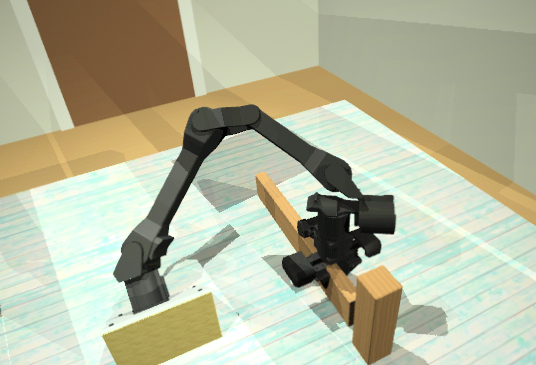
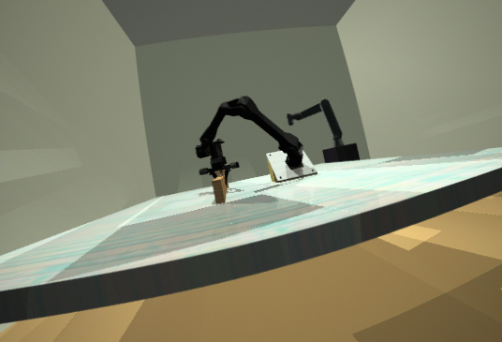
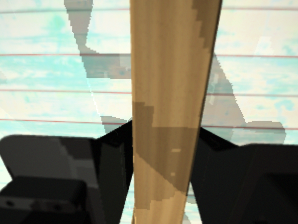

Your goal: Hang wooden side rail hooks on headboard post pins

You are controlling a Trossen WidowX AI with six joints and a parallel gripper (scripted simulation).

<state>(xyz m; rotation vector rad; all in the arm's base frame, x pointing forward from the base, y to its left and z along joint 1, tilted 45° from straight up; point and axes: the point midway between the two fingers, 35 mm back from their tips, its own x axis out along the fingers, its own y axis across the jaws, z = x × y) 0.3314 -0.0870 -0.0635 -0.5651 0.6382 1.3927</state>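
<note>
My gripper tip is now 140 mm to the left of the headboard post, 70 mm below it and 10 mm past it.
</note>
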